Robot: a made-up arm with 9 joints. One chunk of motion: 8 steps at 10 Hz.
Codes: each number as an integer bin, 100 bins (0 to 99) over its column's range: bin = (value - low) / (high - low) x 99, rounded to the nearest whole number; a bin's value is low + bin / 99 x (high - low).
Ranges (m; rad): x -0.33..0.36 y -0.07..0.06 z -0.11..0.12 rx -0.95..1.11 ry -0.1..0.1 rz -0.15..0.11
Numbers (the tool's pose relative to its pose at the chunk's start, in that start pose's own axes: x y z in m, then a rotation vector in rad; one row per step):
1: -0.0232 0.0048 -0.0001 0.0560 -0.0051 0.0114
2: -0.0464 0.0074 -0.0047 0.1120 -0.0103 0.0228
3: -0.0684 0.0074 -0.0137 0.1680 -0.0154 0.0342
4: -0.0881 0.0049 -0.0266 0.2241 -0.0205 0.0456
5: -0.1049 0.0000 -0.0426 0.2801 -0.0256 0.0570
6: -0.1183 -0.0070 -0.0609 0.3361 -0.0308 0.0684
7: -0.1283 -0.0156 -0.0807 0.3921 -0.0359 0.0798
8: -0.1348 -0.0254 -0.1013 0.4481 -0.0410 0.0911
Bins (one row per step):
1: 44 57 47 48 47 61
2: 41 59 45 51 44 66
3: 38 59 41 54 42 70
4: 35 57 36 56 39 74
5: 32 53 29 59 37 79
6: 30 48 21 62 34 83
7: 29 41 13 64 32 88
8: 28 34 4 67 29 92

